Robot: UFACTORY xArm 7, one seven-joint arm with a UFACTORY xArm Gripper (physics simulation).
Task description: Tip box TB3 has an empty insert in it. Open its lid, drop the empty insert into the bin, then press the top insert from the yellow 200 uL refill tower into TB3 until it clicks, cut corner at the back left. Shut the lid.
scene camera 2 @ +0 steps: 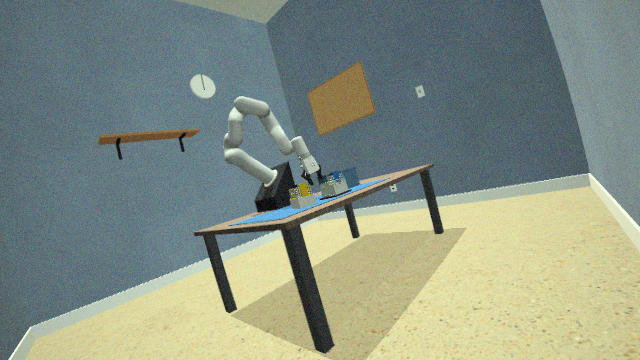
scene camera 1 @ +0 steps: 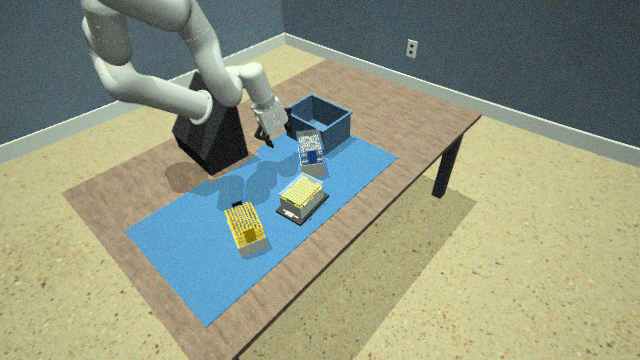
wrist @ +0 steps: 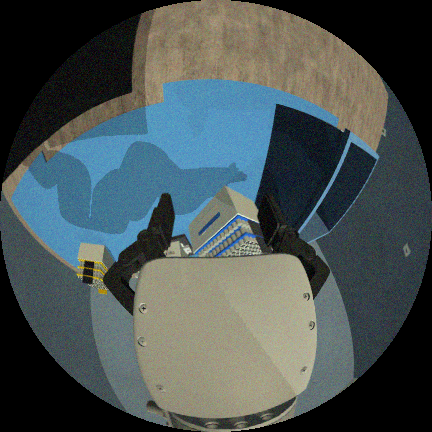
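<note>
The tip box [scene camera 1: 301,197] [scene camera 2: 334,189] taken as TB3 stands on a dark base plate on the mat. Its clear lid looks shut over a yellow insert; its label and the insert's holes are too small to read. The yellow refill tower [scene camera 1: 246,229] [scene camera 2: 303,200] [wrist: 92,252] stands upright to its left in scene camera 1, with stacked yellow inserts. The bin [scene camera 1: 336,131] [scene camera 2: 353,177] [wrist: 300,160] is an open blue box at the back. My gripper [scene camera 1: 280,136] [scene camera 2: 316,180] [wrist: 217,203] is open and empty, in the air near the bin and behind the blue-layered tower.
The blue-layered tower [scene camera 1: 311,154] [wrist: 212,227] stands between the bin and the tip box, close to the bin. A blue mat [scene camera 1: 175,260] lies under the boxes on the wooden table [scene camera 1: 415,115]. The black robot base [scene camera 1: 215,140] stands at the rear edge.
</note>
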